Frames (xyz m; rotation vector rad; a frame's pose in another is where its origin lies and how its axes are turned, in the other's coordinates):
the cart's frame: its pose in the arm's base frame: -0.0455 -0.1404 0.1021 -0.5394 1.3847 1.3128
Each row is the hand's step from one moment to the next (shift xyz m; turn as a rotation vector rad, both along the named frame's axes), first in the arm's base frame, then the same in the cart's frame.
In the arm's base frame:
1: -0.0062 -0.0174 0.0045 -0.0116 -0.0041 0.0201
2: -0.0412 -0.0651 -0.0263 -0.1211 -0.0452 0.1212
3: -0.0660 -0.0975 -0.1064 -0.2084 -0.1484 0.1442
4: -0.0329 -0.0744 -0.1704 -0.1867 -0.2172 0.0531
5: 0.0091 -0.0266 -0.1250 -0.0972 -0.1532 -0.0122
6: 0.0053 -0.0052 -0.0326 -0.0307 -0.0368 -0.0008
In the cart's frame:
1: -0.0081 0.0023 -0.0170 -0.0159 0.0170 -0.0039
2: 0.0135 0.0071 -0.0800 -0.0876 0.1412 -0.0616
3: 0.0813 -0.0123 -0.1357 -0.1173 0.1974 -0.1831
4: 0.1364 -0.0602 -0.1158 -0.0659 0.1227 -0.2558
5: 0.0998 -0.0652 -0.0470 -0.0124 0.0367 -0.1777
6: 0.0257 -0.0191 -0.0096 -0.0027 0.0161 -0.0451

